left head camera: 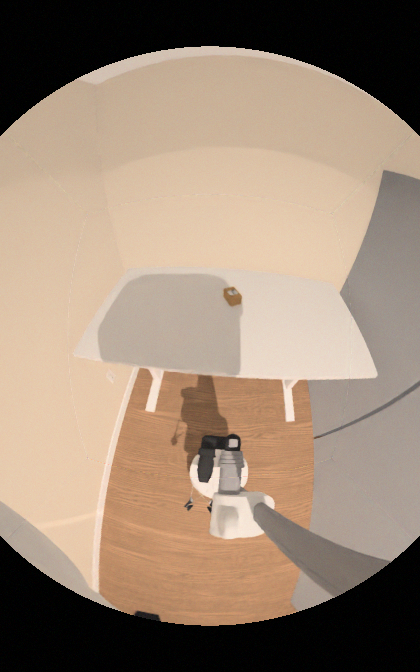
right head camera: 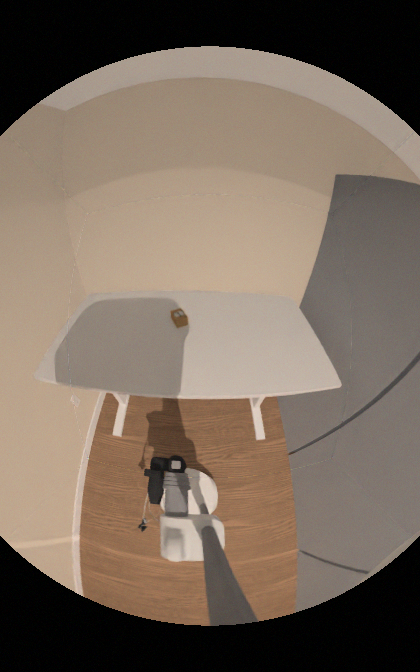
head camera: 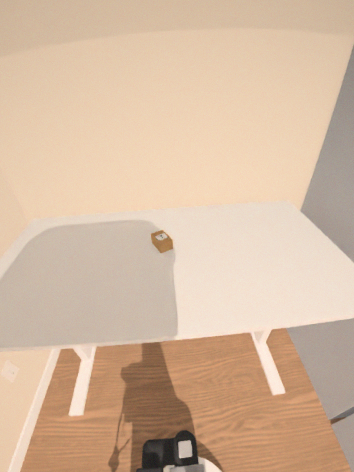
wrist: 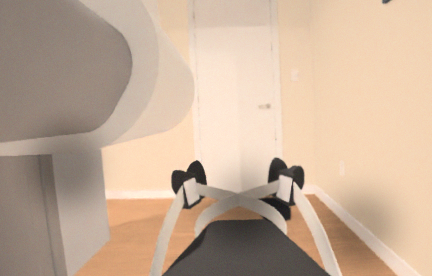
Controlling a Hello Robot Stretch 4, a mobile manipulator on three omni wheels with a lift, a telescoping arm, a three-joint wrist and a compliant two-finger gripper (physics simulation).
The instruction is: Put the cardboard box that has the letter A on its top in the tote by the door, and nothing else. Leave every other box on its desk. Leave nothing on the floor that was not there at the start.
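Frame: origin at the robot's base, x ahead, y left, z up, level; millimetres.
Where they show: gripper, between the fingertips: (wrist: 236, 174).
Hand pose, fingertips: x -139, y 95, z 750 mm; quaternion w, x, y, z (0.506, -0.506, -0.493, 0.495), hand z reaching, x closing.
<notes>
After its pixels a point has its place.
A small brown cardboard box (head camera: 162, 244) @[x 786, y 23, z 969 mm] (left head camera: 233, 298) (right head camera: 179, 320) sits on the white desk (head camera: 265, 270) @[x 631, y -369, z 923 mm] (left head camera: 300, 340) (right head camera: 260, 350), right of its middle in the left head view. A white label with a dark mark is on its top; the letter is too small to read. My gripper (wrist: 236, 174) @[x -139, y 95, z 750 mm] (left head camera: 200, 505) is open and empty, low over the floor, apart from the desk and facing the door (wrist: 225, 75) @[x -2527, y 95, z 1222 mm] in the wrist view. I cannot make out the tote for certain.
A dark object (wrist: 281, 207) @[x -2054, y 523, z 9 mm] shows on the floor behind the fingers in the wrist view, partly hidden. Another dark object (left head camera: 147, 616) is cut off at the lower edge of the left head view. Desk legs (head camera: 270, 367) @[x 590, y -613, z -2 mm] (head camera: 82, 387) @[x 589, y 624, z -2 mm] stand on the wood floor. A wall (wrist: 375, 125) @[x -1358, y 941, z 719 mm] runs along the right in the wrist view.
</notes>
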